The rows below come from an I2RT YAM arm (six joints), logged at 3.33 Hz.
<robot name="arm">
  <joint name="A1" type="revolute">
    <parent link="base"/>
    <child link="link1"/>
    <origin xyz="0 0 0.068"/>
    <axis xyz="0 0 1"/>
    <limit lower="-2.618" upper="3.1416"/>
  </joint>
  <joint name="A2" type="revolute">
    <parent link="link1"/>
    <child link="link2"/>
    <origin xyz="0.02 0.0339 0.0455"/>
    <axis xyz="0 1 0"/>
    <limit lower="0" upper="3.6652"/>
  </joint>
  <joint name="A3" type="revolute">
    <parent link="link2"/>
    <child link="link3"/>
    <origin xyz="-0.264 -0.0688 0"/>
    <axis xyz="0 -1 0"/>
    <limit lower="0" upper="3.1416"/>
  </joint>
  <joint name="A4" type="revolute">
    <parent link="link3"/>
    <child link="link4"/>
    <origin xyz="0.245 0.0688 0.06"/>
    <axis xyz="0 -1 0"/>
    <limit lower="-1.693" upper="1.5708"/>
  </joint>
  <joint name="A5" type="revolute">
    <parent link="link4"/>
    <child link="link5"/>
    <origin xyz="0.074 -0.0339 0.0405"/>
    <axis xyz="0 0 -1"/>
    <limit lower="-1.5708" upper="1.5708"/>
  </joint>
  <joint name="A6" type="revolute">
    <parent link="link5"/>
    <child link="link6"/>
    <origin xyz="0.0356 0 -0.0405"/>
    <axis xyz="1 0 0"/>
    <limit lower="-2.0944" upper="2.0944"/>
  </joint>
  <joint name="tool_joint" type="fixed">
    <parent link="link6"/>
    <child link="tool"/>
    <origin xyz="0 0 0" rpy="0 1.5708 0"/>
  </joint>
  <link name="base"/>
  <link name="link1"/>
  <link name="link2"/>
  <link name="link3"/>
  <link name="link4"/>
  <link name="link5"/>
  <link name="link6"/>
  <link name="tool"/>
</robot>
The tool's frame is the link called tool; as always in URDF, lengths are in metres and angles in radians.
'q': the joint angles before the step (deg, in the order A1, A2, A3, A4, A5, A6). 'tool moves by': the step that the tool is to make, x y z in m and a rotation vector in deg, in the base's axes. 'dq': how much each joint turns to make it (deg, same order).
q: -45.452, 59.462, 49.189, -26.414, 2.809, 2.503
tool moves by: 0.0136, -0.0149, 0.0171, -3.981, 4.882, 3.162
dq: 0.000, 5.127, 6.553, -1.601, 1.223, -6.929
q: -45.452, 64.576, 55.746, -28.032, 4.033, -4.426
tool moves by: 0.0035, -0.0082, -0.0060, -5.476, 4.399, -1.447
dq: 0.001, 1.514, -1.049, 3.940, 5.290, -4.808
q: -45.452, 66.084, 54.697, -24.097, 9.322, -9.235
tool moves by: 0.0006, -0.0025, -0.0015, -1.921, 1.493, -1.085
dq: 0.016, 0.397, -0.346, 1.311, 2.290, -1.358
